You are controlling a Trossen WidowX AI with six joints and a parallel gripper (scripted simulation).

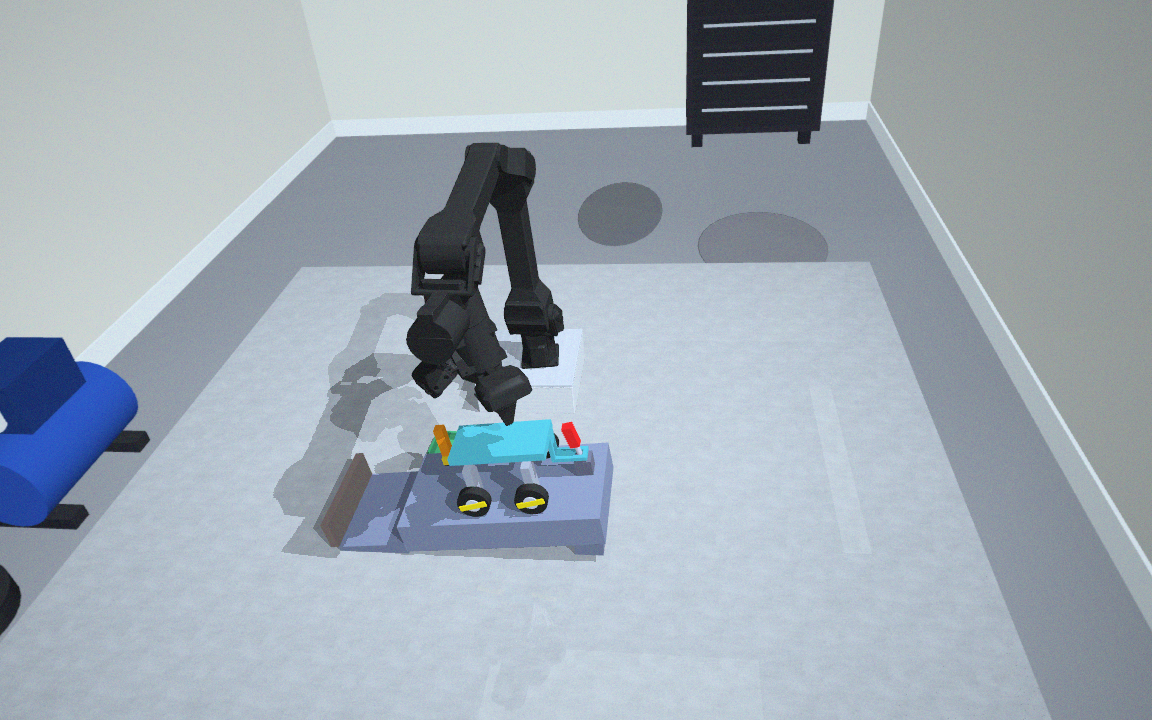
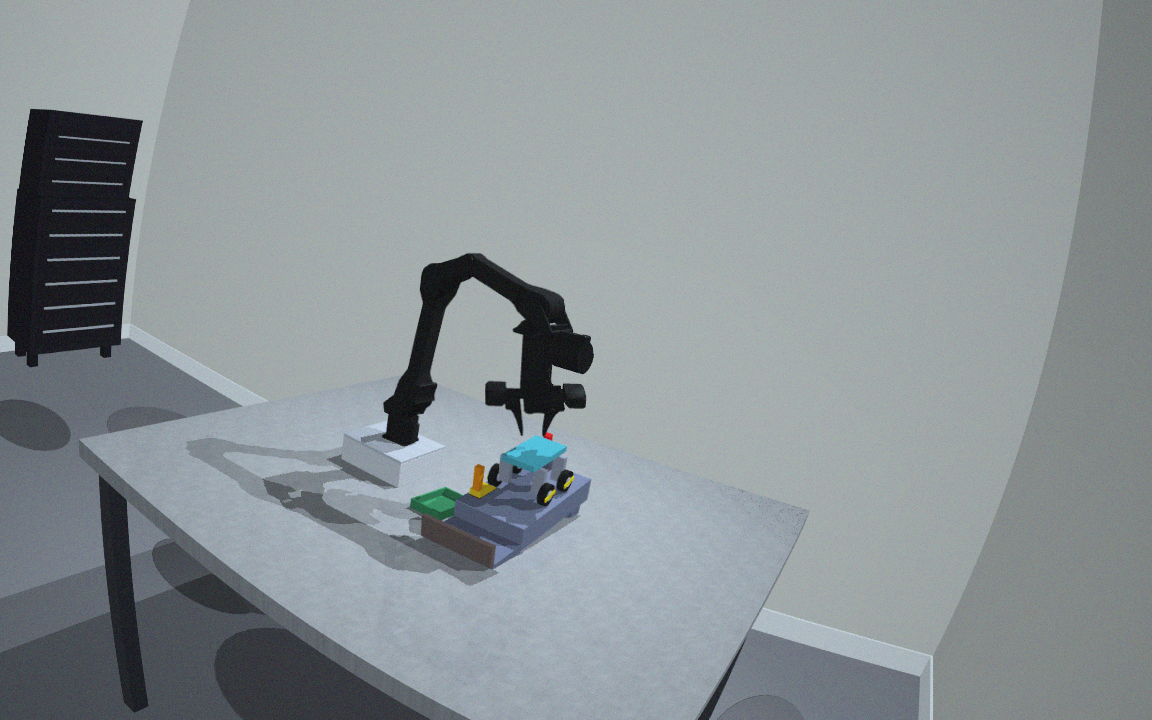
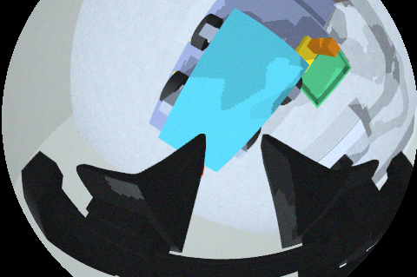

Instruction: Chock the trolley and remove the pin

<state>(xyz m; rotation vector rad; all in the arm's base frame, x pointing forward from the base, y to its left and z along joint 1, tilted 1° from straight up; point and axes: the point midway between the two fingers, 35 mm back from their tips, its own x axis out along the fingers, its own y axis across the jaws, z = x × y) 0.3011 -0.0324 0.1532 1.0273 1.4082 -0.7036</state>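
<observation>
The red-headed stop pin lies 90 mm to the left of my gripper tip, 50 mm below it and 10 mm ahead of it. Also, from my gripper tip: blue-grey ramp 130 mm below, 10 mm to the right, 10 mm ahead; trolley 70 mm below, 20 mm ahead; yellow chock 100 mm below, 80 mm to the right, 50 mm behind.
</observation>
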